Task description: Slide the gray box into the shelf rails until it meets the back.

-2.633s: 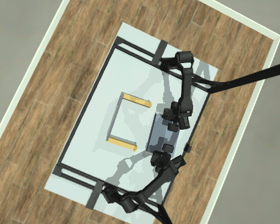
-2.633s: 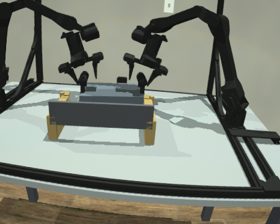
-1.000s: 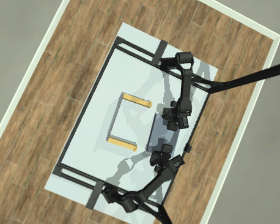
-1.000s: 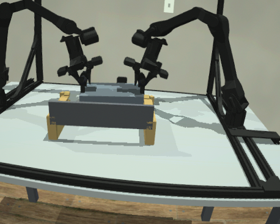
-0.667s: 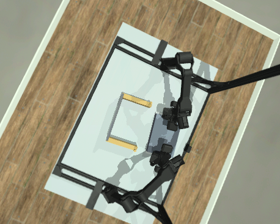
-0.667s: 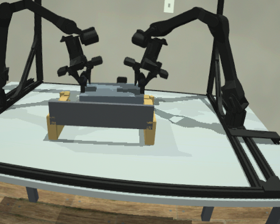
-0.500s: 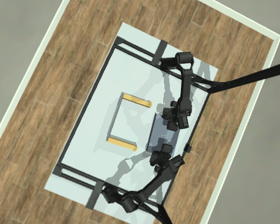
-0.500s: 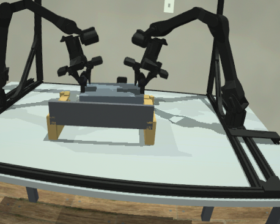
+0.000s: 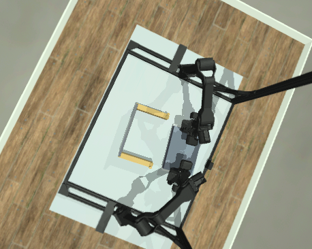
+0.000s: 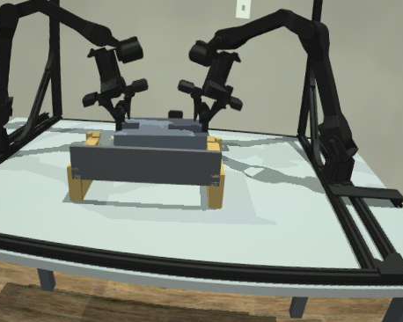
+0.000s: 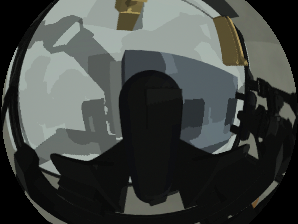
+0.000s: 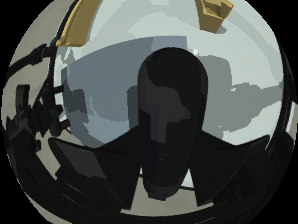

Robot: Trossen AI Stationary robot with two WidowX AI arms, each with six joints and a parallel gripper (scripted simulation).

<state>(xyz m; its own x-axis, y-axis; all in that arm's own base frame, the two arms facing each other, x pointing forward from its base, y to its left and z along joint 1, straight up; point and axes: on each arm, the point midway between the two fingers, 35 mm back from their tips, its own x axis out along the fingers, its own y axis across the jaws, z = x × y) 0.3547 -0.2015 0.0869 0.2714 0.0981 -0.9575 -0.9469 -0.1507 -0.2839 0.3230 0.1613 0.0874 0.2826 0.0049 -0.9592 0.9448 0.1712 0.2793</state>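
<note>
Right now my left hand is 120 mm to the left of the gray box, 50 mm above it and 20 mm short of it. Also, from my left hand: gray back plate 370 mm ahead, 100 mm to the right, 20 mm below.
My right gripper is now 20 mm past the gray box, 120 mm to the right of it and 50 mm above it. Also, from my right hand: gray back plate: 320 mm ahead, 140 mm to the left, 20 mm below.
</note>
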